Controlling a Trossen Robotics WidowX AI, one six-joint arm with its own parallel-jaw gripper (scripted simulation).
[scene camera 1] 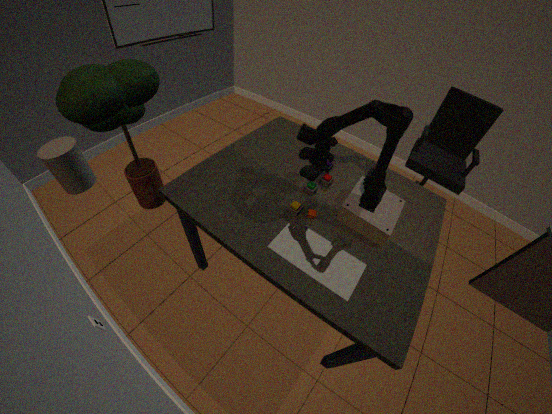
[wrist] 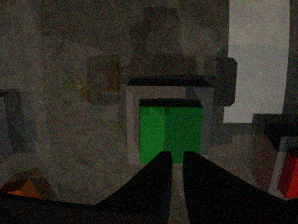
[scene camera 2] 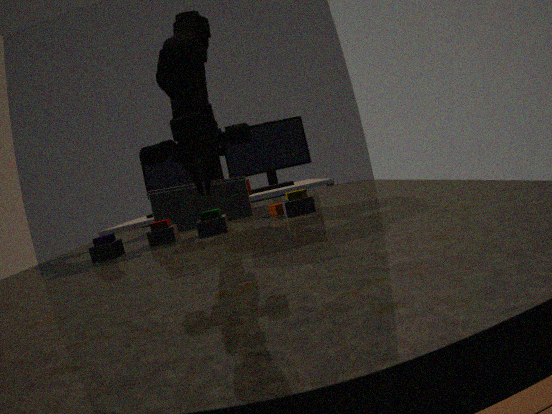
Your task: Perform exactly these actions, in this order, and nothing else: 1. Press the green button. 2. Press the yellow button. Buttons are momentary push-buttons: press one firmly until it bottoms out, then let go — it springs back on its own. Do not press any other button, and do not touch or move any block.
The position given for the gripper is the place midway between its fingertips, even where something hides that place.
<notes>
The gripper [scene camera 2: 205, 195] is shut, with nothing in its grasp. Also in view: a green button [wrist: 171, 126].
The gripper shows as well in the wrist view [wrist: 176, 161].
</notes>
